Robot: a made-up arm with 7 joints.
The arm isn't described. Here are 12 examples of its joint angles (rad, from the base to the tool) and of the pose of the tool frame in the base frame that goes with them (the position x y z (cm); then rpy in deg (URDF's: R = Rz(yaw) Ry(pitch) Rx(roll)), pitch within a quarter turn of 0, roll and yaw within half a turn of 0).
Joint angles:
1: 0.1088 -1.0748 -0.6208 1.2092 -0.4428 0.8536 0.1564
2: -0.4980 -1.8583 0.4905 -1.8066 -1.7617 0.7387 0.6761
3: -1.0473 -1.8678 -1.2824 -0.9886 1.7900 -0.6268 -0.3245
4: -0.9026 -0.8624 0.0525 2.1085 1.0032 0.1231 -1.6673
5: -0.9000 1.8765 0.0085 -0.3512 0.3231 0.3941 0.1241
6: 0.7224 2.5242 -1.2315 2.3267 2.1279 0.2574 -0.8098
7: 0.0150 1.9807 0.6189 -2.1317 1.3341 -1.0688 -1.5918
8: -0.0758 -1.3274 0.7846 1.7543 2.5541 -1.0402 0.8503
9: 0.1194 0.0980 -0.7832 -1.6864 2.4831 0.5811 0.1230
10: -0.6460 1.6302 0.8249 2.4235 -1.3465 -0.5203 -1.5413
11: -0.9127 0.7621 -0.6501 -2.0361 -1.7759 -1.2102 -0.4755
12: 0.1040 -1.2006 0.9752 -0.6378 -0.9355 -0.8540 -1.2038
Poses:
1: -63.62 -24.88 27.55 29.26 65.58 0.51
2: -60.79 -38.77 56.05 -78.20 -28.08 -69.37
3: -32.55 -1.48 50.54 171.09 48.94 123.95
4: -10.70 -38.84 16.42 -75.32 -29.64 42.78
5: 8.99 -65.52 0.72 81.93 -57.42 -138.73
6: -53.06 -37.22 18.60 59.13 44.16 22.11
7: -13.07 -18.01 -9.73 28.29 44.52 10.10
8: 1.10 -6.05 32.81 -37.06 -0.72 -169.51
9: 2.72 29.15 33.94 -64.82 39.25 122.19
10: -21.79 -6.56 33.39 -120.33 -0.42 -161.63
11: 24.23 10.91 17.12 -173.49 5.12 132.55
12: -56.45 -1.95 43.79 -89.77 -31.34 -151.40
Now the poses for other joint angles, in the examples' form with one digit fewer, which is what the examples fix.
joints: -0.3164 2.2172 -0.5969 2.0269 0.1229 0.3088 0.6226
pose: -29.5 -25.9 -10.4 62.7 -3.3 70.4
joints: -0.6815 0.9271 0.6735 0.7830 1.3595 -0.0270 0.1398
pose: 1.4 -46.9 2.0 88.9 -52.6 -166.9
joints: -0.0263 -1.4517 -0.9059 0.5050 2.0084 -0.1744 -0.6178
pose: -48.5 10.4 35.9 -51.2 22.0 -119.2
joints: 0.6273 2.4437 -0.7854 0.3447 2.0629 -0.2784 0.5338
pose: -11.3 -56.0 56.8 142.0 28.9 -149.2
